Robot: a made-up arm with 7 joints.
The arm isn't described. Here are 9 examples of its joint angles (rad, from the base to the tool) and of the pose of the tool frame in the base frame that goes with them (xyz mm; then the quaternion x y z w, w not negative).
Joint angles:
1: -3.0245 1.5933 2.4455 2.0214 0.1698 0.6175 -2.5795
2: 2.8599 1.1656 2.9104 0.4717 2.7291 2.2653 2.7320
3: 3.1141 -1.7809 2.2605 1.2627 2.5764 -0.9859 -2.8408
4: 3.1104 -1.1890 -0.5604 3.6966 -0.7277 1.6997 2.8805
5: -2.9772 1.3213 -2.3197 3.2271 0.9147 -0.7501 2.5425
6: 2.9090 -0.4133 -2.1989 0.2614 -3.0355 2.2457 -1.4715
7: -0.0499 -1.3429 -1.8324 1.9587 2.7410 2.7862 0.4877
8: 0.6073 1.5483 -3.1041 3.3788 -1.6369 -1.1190 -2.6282
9: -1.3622 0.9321 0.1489 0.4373 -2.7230 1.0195 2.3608
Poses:
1: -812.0 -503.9 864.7 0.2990 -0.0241 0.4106 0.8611
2: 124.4 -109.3 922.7 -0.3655 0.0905 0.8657 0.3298
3: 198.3 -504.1 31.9 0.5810 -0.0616 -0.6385 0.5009
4: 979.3 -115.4 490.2 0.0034 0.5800 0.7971 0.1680
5: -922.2 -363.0 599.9 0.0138 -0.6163 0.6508 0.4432
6: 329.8 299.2 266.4 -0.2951 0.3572 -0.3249 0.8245
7: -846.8 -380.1 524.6 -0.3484 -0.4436 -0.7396 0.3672
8: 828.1 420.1 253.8 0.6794 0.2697 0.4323 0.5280
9: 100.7 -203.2 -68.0 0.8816 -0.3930 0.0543 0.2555
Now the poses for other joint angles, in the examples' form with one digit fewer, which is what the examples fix.
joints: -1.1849 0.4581 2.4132 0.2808 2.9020 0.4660 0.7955
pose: 104 385 346 -0.241 0.804 0.516 0.169
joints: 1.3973 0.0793 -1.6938 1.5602 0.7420 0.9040 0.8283
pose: 734 -157 936 -0.699 0.567 -0.217 0.378
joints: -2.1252 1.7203 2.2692 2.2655 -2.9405 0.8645 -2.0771
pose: -213 -1077 566 0.729 0.304 -0.453 0.413
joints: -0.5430 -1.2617 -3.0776 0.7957 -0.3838 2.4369 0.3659
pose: -165 125 -1 -0.069 0.168 0.078 0.980
